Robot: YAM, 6 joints.
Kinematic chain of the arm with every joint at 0, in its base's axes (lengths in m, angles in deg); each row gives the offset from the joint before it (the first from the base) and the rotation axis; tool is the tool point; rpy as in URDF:
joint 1: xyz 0 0 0.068 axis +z
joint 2: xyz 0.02 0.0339 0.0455 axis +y
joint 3: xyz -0.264 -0.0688 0 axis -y
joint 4: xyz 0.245 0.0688 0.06 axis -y
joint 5: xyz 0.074 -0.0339 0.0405 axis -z
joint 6: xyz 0.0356 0 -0.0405 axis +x
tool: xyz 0 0 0 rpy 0 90 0
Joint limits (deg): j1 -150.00..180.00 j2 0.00..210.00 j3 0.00..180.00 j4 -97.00..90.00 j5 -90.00..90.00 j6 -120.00..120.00
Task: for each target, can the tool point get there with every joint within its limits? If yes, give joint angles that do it. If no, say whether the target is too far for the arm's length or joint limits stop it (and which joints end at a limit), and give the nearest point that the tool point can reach.
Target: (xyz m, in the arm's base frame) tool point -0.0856 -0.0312 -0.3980
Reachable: no: joint limits stop it (at a limit: joint 1, joint 2) | nearest point -0.0977 -0.0489 -0.3517 | short by 0.051 m
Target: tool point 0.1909 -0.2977 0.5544
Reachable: yes | joints -53.12 98.24 109.66 35.94 46.93 -8.93
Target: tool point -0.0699 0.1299 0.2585
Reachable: yes | joints 131.55 49.52 39.73 -49.63 71.90 -61.16
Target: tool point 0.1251 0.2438 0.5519
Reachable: yes | joints 64.78 91.99 134.01 -60.34 15.19 -57.70
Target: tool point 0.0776 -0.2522 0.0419
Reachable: yes | joints -67.64 114.30 43.31 -20.38 42.84 67.52
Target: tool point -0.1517 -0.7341 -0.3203
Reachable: no: too far | nearest point -0.1130 -0.5470 -0.2052 | short by 0.223 m
